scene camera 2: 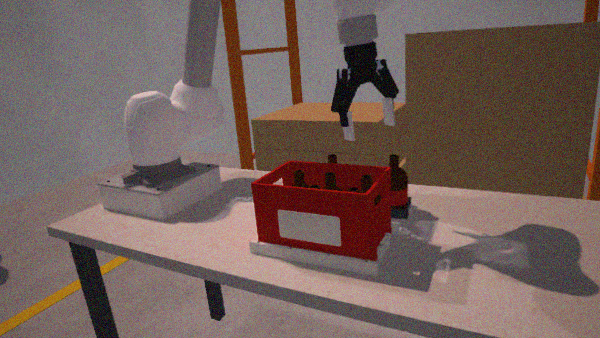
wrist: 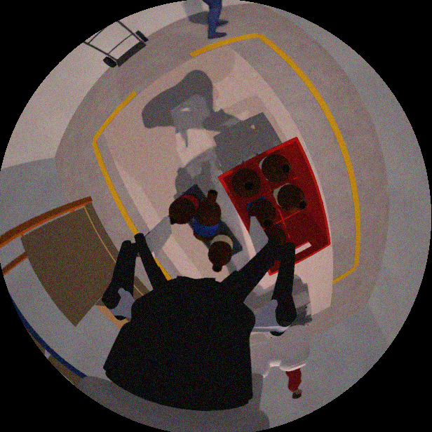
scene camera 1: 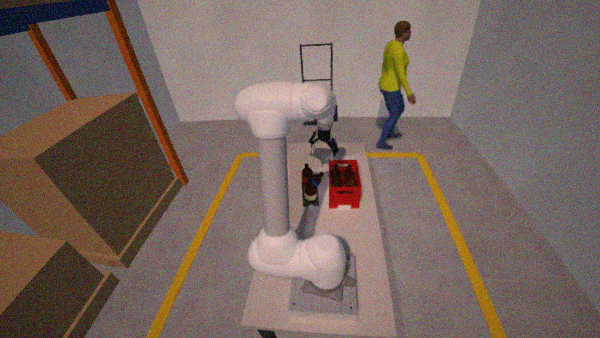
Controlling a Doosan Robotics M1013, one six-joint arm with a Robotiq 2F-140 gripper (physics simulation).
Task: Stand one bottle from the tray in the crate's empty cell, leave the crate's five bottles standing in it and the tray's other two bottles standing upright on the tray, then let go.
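Frame: origin at the arm's base, x ahead, y left, z up, level; centimetres.
Seen in the pictures: gripper, between the fingertips: (scene camera 2: 370, 132) (scene camera 1: 322, 156); arm's base, origin of its link: (scene camera 2: 159, 174) (scene camera 1: 325, 278).
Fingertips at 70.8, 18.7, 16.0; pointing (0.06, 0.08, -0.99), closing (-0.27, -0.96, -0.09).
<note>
Pixels of each thing's top centre, then the offset from my fingertips to it, as dx, dy, dz. Level surfaces: height alone.
- dark tray, centre of its top: (scene camera 2: 360, 200) (scene camera 1: 309, 188) -8.2, +7.5, -22.3
- red-label bottle, centre of its top: (scene camera 2: 394, 155) (scene camera 1: 306, 164) +0.5, +11.4, -8.9
- white-label bottle, centre of its top: (scene camera 2: 332, 155) (scene camera 1: 309, 181) -15.4, +4.5, -8.9
- blue-label bottle, centre of its top: (scene camera 1: 314, 175) -3.1, +4.9, -14.6
- red crate, centre of its top: (scene camera 2: 322, 175) (scene camera 1: 344, 172) -4.5, -14.7, -7.4
- table, height of its surface: dz -24.9
My gripper (scene camera 1: 324, 152) (scene camera 2: 369, 128) (wrist: 208, 224) is open and empty above the tray. The dark tray (scene camera 1: 311, 203) (scene camera 2: 401, 212) (wrist: 237, 246) bears three brown bottles. The red-label bottle (scene camera 1: 307, 172) (scene camera 2: 398, 185) (wrist: 182, 210) stands at its far end and the white-label bottle (scene camera 1: 310, 193) (wrist: 220, 252) at its near end. The blue-label bottle (scene camera 1: 314, 183) (wrist: 207, 214) between them is tilted, its neck toward the crate's side. The red crate (scene camera 1: 345, 201) (scene camera 2: 360, 220) (wrist: 287, 259) holds five bottles; a near corner cell, away from the tray, is empty. Crate walls partly hide its bottles in the scene views.
The arm's base plate (scene camera 1: 325, 305) (scene camera 2: 160, 195) stands on the table (scene camera 1: 367, 300) (scene camera 2: 165, 245). A person in yellow (scene camera 1: 395, 65) and a cart (scene camera 1: 301, 60) (wrist: 131, 54) are beyond the table. A person in red (wrist: 294, 380) shows behind the arm. Large boxes (scene camera 1: 115, 175) (scene camera 2: 500, 110) stand on one side.
</note>
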